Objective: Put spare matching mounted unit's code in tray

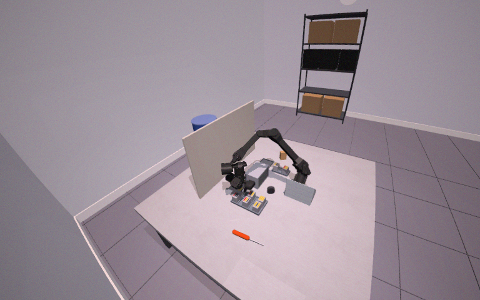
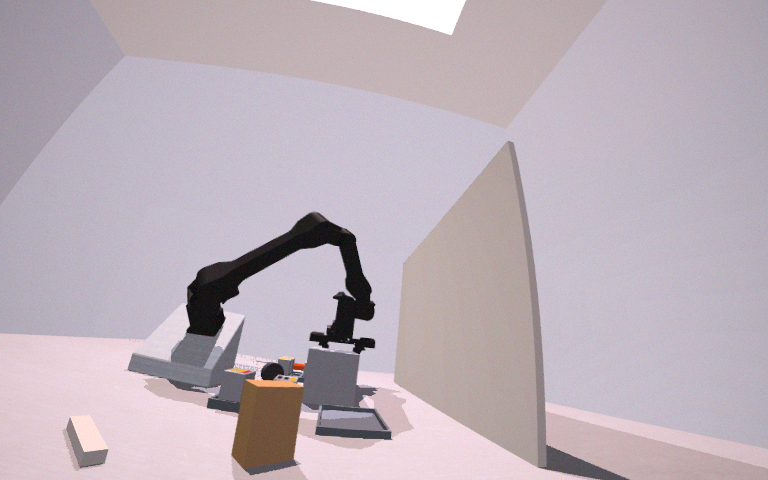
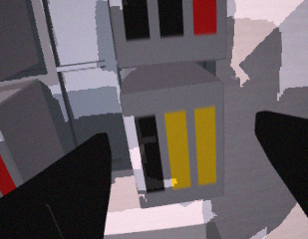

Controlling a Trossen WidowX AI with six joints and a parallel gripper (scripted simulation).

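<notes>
Right now the flat grey tray is 360 mm to the right of my gripper tip and 40 mm below it. Also, from my gripper tip: tall beige board: 200 mm ahead, 180 mm to the right, 190 mm above; then rack: 140 mm behind, 340 mm to the right, 30 mm below; then grey mounted unit: 30 mm behind, 170 mm to the right, 10 mm above.
</notes>
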